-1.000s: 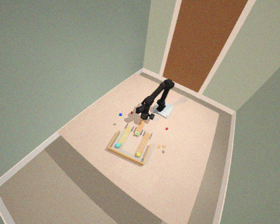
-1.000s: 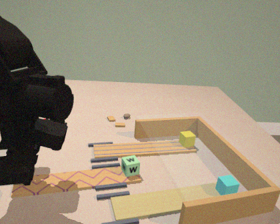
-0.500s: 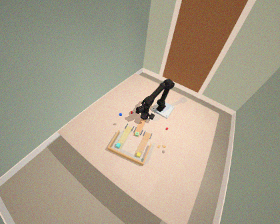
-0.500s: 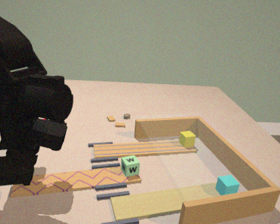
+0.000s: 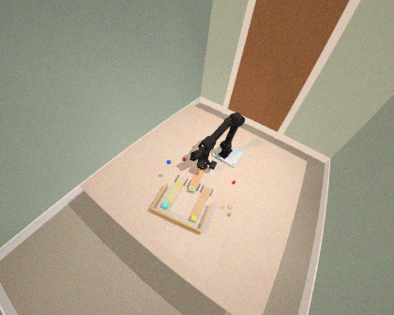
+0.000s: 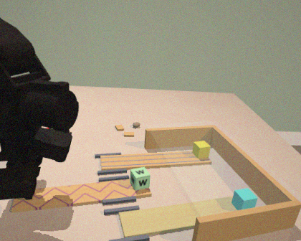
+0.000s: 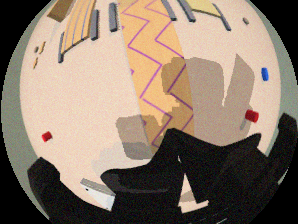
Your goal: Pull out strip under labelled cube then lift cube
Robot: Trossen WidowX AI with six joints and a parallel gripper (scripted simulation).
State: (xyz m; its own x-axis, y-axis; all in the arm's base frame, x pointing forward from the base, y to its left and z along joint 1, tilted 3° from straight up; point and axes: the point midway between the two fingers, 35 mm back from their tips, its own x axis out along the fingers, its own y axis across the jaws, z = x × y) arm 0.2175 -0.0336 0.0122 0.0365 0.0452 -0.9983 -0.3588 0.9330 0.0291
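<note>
My gripper tip is now 190 mm short of the labelled cube, 90 mm to the right of it and 20 mm below it.
</note>
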